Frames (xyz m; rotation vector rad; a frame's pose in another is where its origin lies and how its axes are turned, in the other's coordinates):
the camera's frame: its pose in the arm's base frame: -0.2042 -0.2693 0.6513 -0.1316 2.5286 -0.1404
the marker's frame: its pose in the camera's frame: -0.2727 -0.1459 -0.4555 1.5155 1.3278 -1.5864
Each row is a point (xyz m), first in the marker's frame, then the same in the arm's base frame.
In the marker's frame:
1: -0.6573 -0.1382 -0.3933
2: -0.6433 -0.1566 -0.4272
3: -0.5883 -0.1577 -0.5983
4: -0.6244 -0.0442 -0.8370
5: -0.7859 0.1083 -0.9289
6: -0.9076 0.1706 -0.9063
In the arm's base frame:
1: 0.0326 -0.1622 0.4877
2: 0.0328 -0.1212 0.4891
3: -0.0393 0.0408 0.4601
4: -0.1944 0.1812 0.2945
5: -0.2892 0.1413 0.0773
6: -0.2876 0.0568 -0.0325

